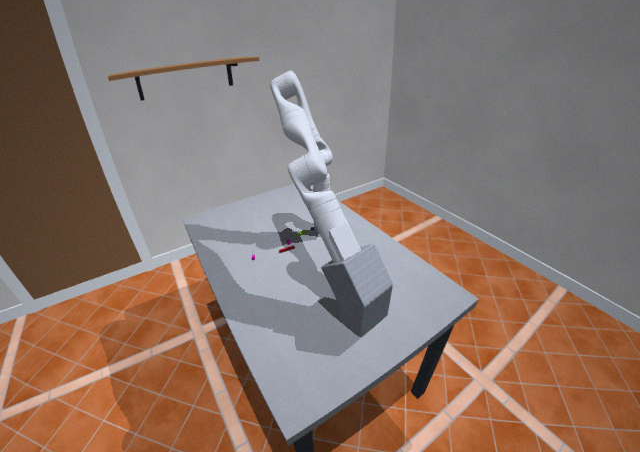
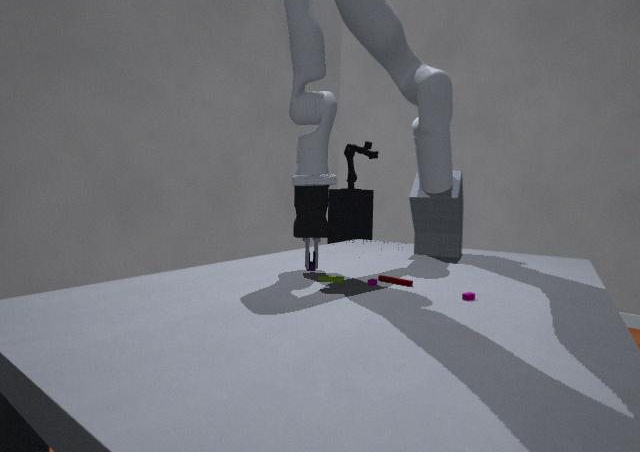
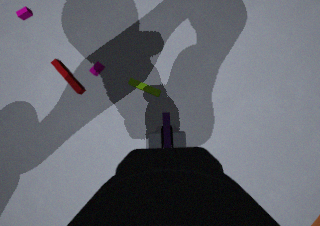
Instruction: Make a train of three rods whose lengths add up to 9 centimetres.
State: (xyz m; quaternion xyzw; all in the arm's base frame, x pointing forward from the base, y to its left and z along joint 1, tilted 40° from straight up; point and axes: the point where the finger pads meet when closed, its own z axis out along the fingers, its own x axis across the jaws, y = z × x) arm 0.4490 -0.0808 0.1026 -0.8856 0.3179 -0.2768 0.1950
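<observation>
Now: the purple rod 10 mm below my hand. The rest, counted from my hand: blue rod: 50 mm to the right, 30 mm below, 30 mm behind; lime rod: 70 mm to the left, 30 mm below, 20 mm ahead; red rod: 170 mm to the left, 70 mm behind, 30 mm below.
</observation>
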